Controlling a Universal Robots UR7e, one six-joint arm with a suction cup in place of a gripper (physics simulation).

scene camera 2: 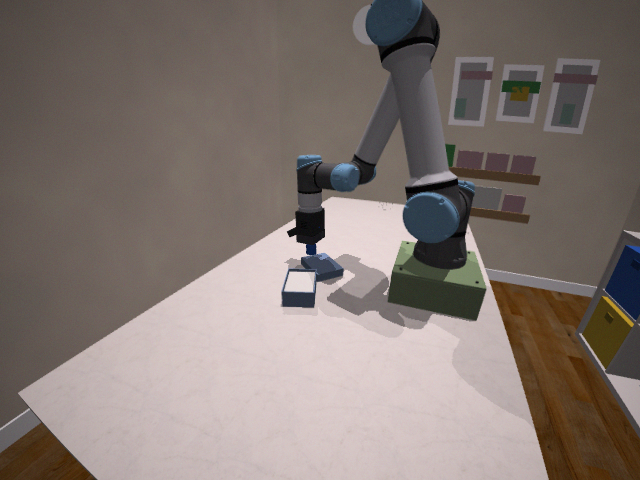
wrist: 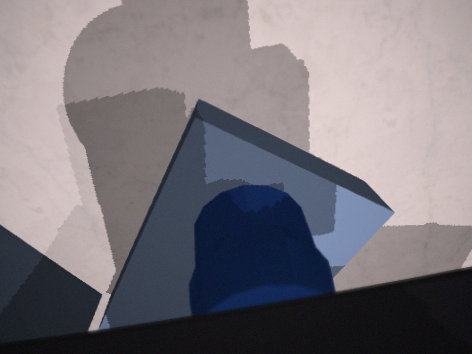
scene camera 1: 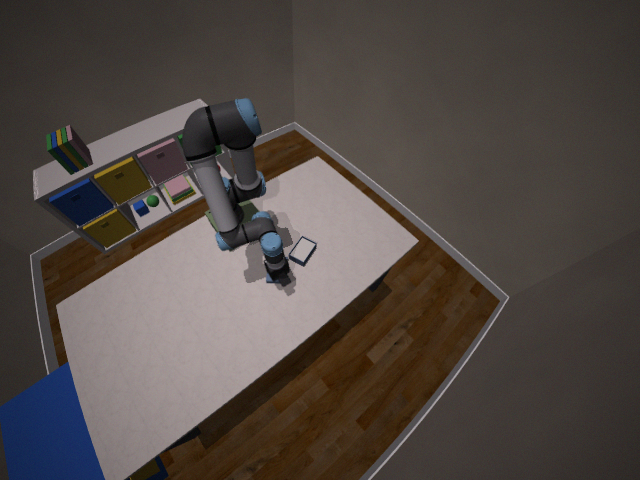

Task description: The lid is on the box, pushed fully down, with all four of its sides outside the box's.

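Pixels of known places: hand at its tool point: (scene camera 2: 311, 252) (wrist: 250, 234); arm's base at its link origin: (scene camera 2: 439, 257).
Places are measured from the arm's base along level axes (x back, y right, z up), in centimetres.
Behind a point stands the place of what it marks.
The dark blue box (scene camera 1: 296, 259) @(z -5.8, x -36.4, y -17.8 cm) (scene camera 2: 298, 299) @(z -7.2, x -30.5, y -28.8 cm) stands upright on the table, uncovered, with a pale surface inside its rim. Part of its side shows at the lower left of the wrist view (wrist: 35, 287) @(z -7.9, x -35.6, y -17.3 cm). The blue-grey lid (scene camera 1: 269, 280) @(z -7.1, x -38.5, y -1.8 cm) (scene camera 2: 326, 268) @(z -7.0, x -31.8, y -10.5 cm) (wrist: 165, 235) @(z -7.0, x -38.4, y -9.8 cm) lies off the box, close beside it and turned at an angle to it. Its top faces up. My gripper (scene camera 2: 310, 252) (wrist: 255, 225), a blue suction cup, is above the lid with a small gap and holds nothing. In scene camera 1 the arm hides the cup and most of the lid.
The pale table (scene camera 1: 170, 330) @(z -9.6, x -35.0, y 47.6 cm) (scene camera 2: 258, 387) @(z -9.6, x -23.7, y -53.3 cm) carries the arm's green base block (scene camera 2: 434, 291) @(z -3.4, x 0.9, y -14.2 cm). The arm's forearm and wrist reach over from that side. A shelf unit (scene camera 1: 149, 121) with coloured bins stands beyond the table, and a blue surface (scene camera 1: 46, 423) adjoins its near left corner.
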